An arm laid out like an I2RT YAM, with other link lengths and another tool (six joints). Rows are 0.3 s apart.
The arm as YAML. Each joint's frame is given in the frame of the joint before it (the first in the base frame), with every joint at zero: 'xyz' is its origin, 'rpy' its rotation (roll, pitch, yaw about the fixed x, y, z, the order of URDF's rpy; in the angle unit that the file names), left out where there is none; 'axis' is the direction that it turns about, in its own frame. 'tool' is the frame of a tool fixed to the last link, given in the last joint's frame.
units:
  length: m
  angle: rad
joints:
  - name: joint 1
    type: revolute
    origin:
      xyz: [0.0, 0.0, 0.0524]
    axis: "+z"
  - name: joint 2
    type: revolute
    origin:
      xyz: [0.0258, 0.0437, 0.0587]
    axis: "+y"
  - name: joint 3
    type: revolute
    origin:
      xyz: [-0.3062, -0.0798, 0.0]
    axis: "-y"
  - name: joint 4
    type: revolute
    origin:
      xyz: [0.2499, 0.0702, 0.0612]
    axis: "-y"
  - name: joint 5
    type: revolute
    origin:
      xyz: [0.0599, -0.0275, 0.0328]
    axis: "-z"
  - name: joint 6
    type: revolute
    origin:
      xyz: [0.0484, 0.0, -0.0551]
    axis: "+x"
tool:
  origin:
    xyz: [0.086, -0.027, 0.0]
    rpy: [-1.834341, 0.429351, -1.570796]
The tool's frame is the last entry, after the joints.
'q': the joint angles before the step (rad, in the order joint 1, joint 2, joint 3, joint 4, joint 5, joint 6). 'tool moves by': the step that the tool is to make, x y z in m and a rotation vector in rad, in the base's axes. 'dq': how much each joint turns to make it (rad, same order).
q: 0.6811, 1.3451, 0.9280, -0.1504, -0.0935, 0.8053
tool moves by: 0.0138, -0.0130, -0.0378, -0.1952, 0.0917, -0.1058
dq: 0.0013, 0.1274, 0.0444, -0.1117, 0.1420, -0.0077
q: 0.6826, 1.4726, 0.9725, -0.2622, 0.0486, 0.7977
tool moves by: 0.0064, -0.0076, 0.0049, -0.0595, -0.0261, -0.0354
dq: -0.0015, 0.0091, 0.0275, -0.0339, 0.0680, -0.0214
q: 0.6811, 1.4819, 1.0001, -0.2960, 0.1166, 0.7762
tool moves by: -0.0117, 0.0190, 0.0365, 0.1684, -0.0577, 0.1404
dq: 0.0001, -0.0951, 0.0016, 0.0552, -0.1680, -0.0184
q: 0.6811, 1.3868, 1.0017, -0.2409, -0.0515, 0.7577
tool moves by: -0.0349, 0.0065, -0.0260, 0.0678, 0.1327, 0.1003
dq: 0.0169, -0.0382, -0.1010, 0.0108, -0.1493, 0.0585
